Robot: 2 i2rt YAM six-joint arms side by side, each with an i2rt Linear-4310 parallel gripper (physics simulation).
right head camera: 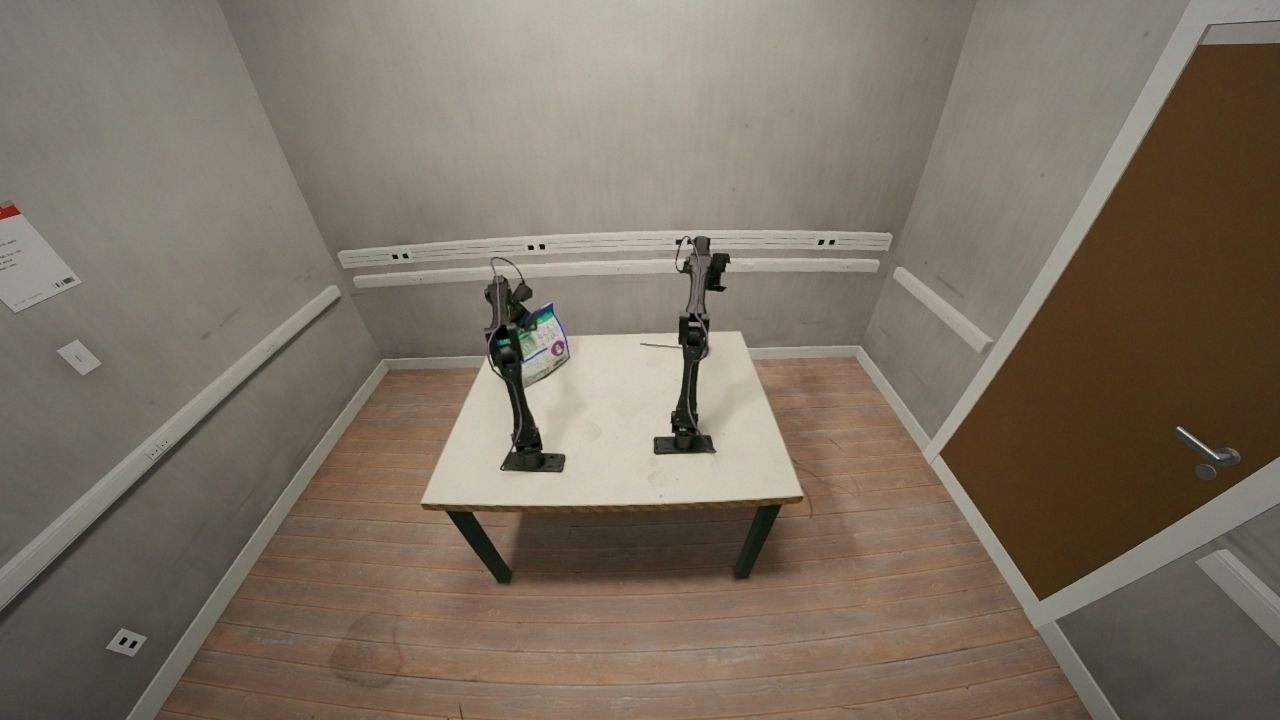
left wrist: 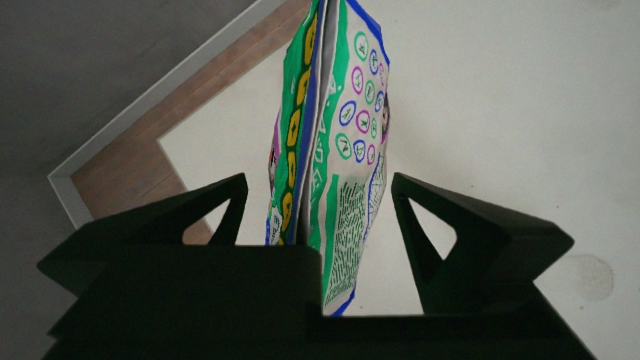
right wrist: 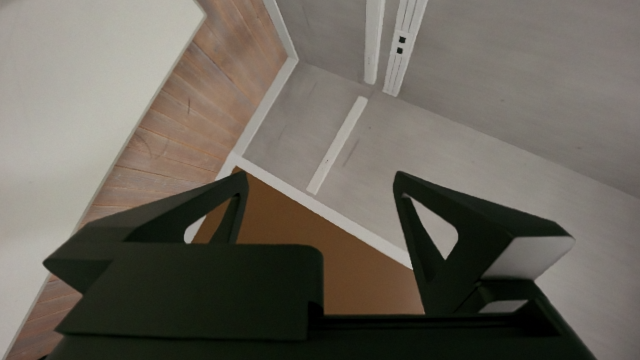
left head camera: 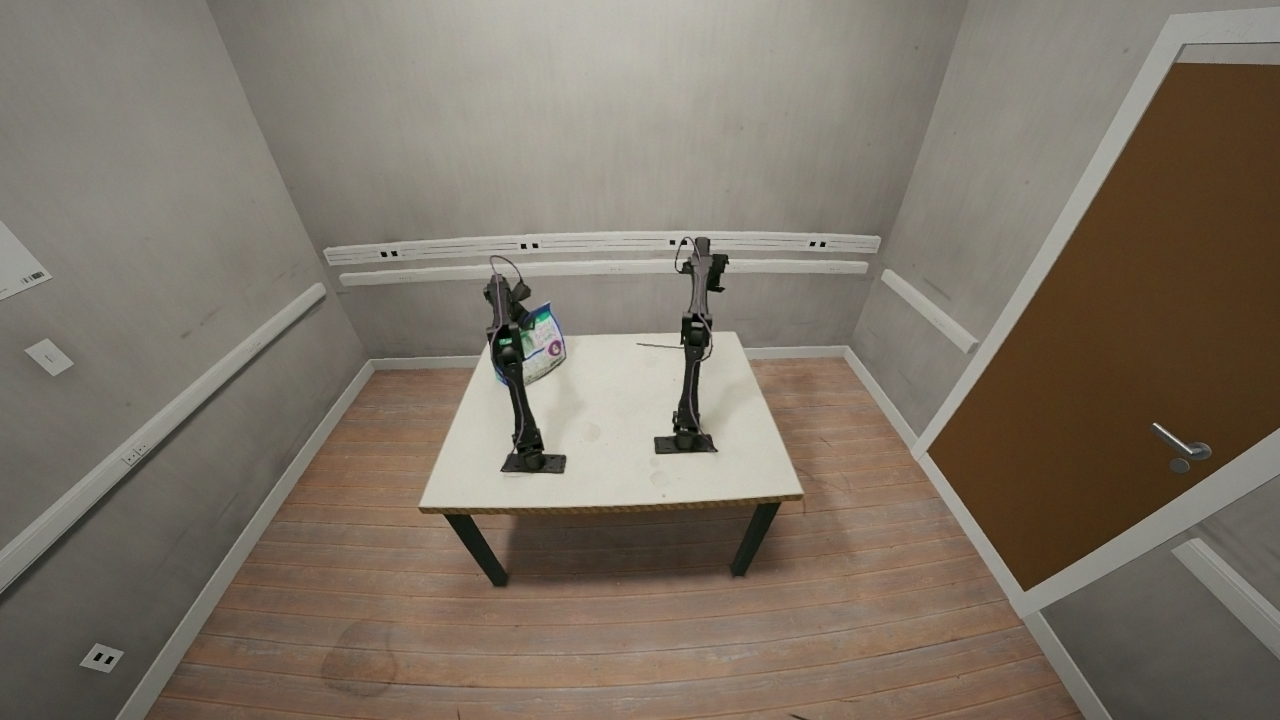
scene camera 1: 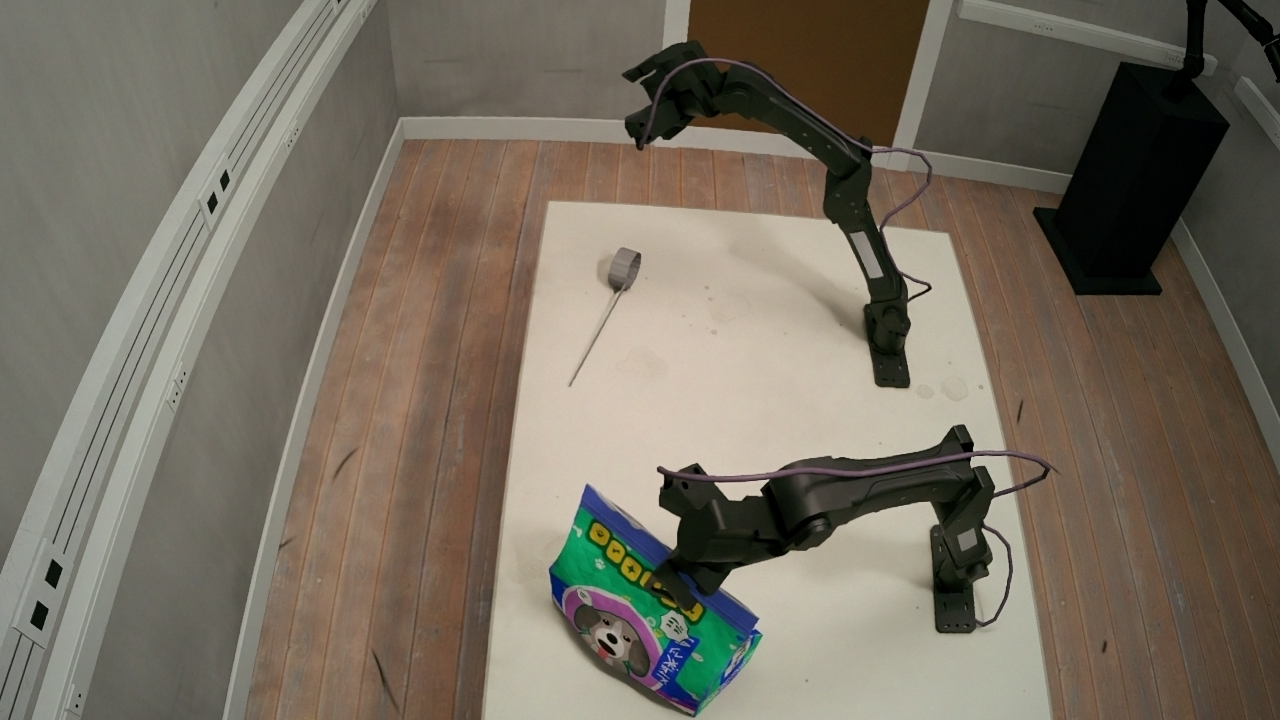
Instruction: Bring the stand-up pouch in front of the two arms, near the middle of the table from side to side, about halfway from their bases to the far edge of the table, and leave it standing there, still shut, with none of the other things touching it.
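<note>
The stand-up pouch (left head camera: 546, 342) (right head camera: 547, 342) (scene camera 1: 642, 604) (left wrist: 345, 150), green, blue and white with a dog face, stands upright at the far left part of the table (left head camera: 608, 465) (right head camera: 608, 465) (scene camera 1: 716, 394). Its top edge looks shut. My left gripper (left wrist: 319, 180) is open, pointing down over the pouch's top edge; in the left wrist view the edge shows between its two fingers. In scene camera 1 its fingers overlap the pouch's top; whether they touch it I cannot tell. My right gripper (right wrist: 320, 179) (scene camera 1: 631, 100) is open and empty, raised high above the table's far right part.
A grey ring-shaped cup with a long thin handle (scene camera 1: 594, 338) lies on the table, apart from the pouch; its handle also shows in the left head camera (left head camera: 658, 345) and right head camera (right head camera: 660, 345). A black pedestal (scene camera 1: 1129, 179) stands on the floor beyond the table.
</note>
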